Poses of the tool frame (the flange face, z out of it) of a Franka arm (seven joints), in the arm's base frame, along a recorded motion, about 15 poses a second.
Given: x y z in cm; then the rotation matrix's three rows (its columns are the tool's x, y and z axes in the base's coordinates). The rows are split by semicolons.
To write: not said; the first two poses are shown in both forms.
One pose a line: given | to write
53.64 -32.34 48.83; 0.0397 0.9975 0.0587; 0.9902 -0.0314 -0.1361; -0.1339 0.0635 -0.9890 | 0.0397 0.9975 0.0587 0.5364; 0.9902 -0.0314 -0.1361 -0.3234; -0.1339 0.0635 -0.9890 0.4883; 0 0 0 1
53.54 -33.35 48.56; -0.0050 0.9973 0.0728; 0.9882 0.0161 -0.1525; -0.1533 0.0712 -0.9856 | -0.0050 0.9973 0.0728 0.5354; 0.9882 0.0161 -0.1525 -0.3335; -0.1533 0.0712 -0.9856 0.4856; 0 0 0 1
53.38 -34.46 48.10; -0.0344 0.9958 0.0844; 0.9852 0.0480 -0.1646; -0.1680 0.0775 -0.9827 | -0.0344 0.9958 0.0844 0.5338; 0.9852 0.0480 -0.1646 -0.3446; -0.1680 0.0775 -0.9827 0.4810; 0 0 0 1
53.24 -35.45 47.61; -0.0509 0.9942 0.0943; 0.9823 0.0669 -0.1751; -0.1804 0.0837 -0.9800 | -0.0509 0.9942 0.0943 0.5324; 0.9823 0.0669 -0.1751 -0.3545; -0.1804 0.0837 -0.9800 0.4761; 0 0 0 1
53.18 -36.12 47.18; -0.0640 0.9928 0.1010; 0.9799 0.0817 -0.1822; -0.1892 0.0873 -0.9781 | -0.0640 0.9928 0.1010 0.5318; 0.9799 0.0817 -0.1822 -0.3612; -0.1892 0.0873 -0.9781 0.4718; 0 0 0 1
